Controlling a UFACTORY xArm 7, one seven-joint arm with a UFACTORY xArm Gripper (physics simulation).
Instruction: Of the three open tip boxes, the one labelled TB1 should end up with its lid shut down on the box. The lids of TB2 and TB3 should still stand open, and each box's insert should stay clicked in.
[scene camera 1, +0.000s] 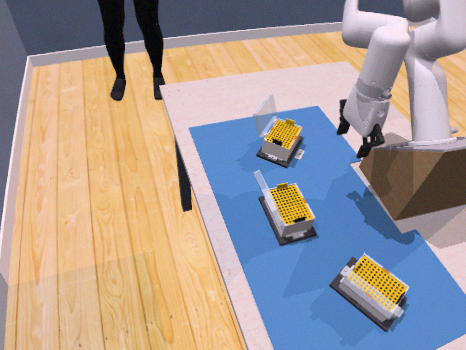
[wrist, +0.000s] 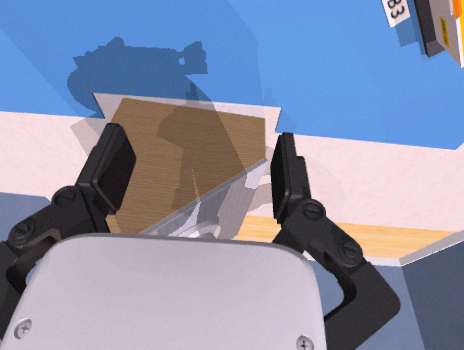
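By label and layout, TB1 is the middle box on the mat. Its clear lid stands open, seen nearly edge-on. TB3 is the back box; its clear lid stands open. TB2 is the front box; its clear lid stands open, overlapping the yellow insert in view. All three yellow inserts sit in their boxes. TB1 and TB2 do not show in the wrist view. My gripper is open and empty, raised near the robot's base, away from the boxes.
A blue mat lies on the pale table. The wooden base block stands beside the mat's right edge, close below the gripper. A person's legs show behind the table.
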